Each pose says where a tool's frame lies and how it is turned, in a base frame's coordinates. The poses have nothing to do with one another.
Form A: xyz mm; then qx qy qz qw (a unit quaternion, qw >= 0).
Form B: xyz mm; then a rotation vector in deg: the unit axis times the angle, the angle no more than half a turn. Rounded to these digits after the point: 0 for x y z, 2 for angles.
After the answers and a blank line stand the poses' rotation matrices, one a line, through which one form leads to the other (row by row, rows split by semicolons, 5 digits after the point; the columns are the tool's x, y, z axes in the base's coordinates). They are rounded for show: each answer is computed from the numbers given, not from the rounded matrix.
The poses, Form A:
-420, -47, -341, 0.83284, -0.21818, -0.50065, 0.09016
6, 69, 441, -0.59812, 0.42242, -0.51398, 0.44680
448, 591, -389, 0.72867, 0.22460, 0.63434, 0.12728
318, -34, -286, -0.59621, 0.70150, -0.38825, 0.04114
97, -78, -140, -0.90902, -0.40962, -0.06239, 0.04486
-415, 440, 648, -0.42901, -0.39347, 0.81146, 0.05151
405, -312, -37, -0.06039, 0.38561, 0.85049, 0.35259
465, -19, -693, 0.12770, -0.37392, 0.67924, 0.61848
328, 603, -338, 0.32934, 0.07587, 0.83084, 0.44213
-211, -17, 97, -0.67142, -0.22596, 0.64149, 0.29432
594, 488, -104, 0.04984, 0.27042, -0.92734, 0.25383
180, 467, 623, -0.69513, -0.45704, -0.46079, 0.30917
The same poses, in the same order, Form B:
-420, -47, -341, 141.87, -37.17, -85.28
6, 69, 441, -84.86, 59.93, -72.92
448, 591, -389, 121.49, 37.45, 105.76
318, -34, -286, -104.59, 123.07, -68.11
97, -78, -140, -159.11, -71.70, -10.92
-415, 440, 648, -74.79, -68.59, 141.46
405, -312, -37, -8.95, 57.16, 126.07
465, -19, -693, 16.83, -49.29, 89.54
328, 603, -338, 46.82, 10.79, 118.12
-211, -17, 97, -102.41, -34.46, 97.84
594, 488, -104, 7.76, 42.10, -144.38
180, 467, 623, -105.24, -69.20, -69.76

0.40350 -0.27314 -0.87326; -0.45369 -0.88854 0.06829; -0.79458 0.36864 -0.48244
0.11476 -0.04602 0.99233; -0.96462 -0.24386 0.10025; 0.23737 -0.96872 -0.07238
0.09433 0.16584 0.98163; 0.48880 -0.86671 0.09946; 0.86728 0.47044 -0.16282
-0.28568 -0.80454 0.52068; -0.86843 -0.01241 -0.49566; 0.40524 -0.59377 -0.69514
0.65664 0.75030 0.07668; 0.73910 -0.66040 0.13267; 0.15018 -0.03044 -0.98819
-0.62659 0.25401 -0.73679; 0.42121 -0.68505 -0.59438; -0.65572 -0.68277 0.32226
-0.74407 -0.64633 0.16920; 0.55318 -0.45397 0.69850; -0.37465 0.61333 0.69531
-0.20236 -0.93568 -0.28904; 0.74469 0.04466 -0.66592; 0.63600 -0.35000 0.68776
-0.39211 -0.68471 0.61435; 0.78466 -0.59753 -0.16515; 0.48017 0.41730 0.77156
0.07486 -0.07418 -0.99443; 0.68104 -0.72463 0.10532; -0.72841 -0.68513 -0.00373
-0.86617 0.49773 0.04484; -0.44382 -0.72489 -0.52684; -0.22972 -0.47624 0.84878
0.15758 0.92032 0.35801; 0.35048 -0.39106 0.85102; 0.92322 -0.00863 -0.38418

